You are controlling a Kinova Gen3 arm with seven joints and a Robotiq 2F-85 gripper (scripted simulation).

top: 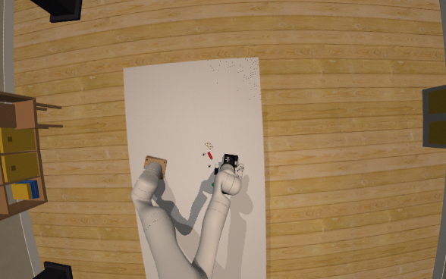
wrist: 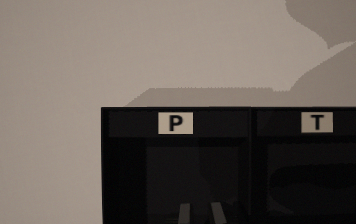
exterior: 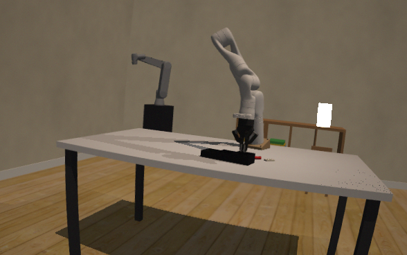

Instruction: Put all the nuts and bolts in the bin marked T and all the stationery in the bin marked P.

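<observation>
The red battery is 110 mm behind my hand, 40 mm to the left of it and 60 mm below it. Also, from my hand: black double bin 10 mm ahead, 70 mm to the right, 40 mm below; then domino 120 mm behind, 110 mm to the left, 60 mm below; then black eraser 60 mm behind, 40 mm to the right, 60 mm below.
</observation>
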